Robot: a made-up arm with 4 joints. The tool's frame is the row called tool.
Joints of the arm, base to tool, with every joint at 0 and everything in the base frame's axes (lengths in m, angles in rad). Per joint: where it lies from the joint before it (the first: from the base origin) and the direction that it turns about. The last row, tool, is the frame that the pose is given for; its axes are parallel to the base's.
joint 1: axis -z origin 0 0 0.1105
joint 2: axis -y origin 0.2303 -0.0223 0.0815
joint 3: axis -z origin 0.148 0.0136 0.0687
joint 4: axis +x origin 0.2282 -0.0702 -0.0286
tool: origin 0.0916 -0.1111 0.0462
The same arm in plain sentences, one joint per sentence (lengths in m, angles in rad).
The arm has four revolute joints in a row. What follows holds with every joint at zero, and every direction is one of the base frame's. The first joint lies 0.1105 m along +z from the base frame's origin and rotates about -z. The second joint lies 0.2303 m along +x and 0.0223 m along -y and 0.0815 m along +z from the first joint and rotates about -y. The third joint lies 0.148 m along +x and 0.0136 m along +y and 0.0687 m along +z from the second joint and rotates about -z. The fourth joint lies 0.2282 m along +x and 0.0702 m along -y and 0.0286 m along -z from the third joint and rotates about +x. The tool frame, which is the frame that the pose is given for, lies 0.0916 m along +x and 0.1111 m along -y and 0.0462 m along +z from the fourth joint; its axes are parallel to the base frame's.
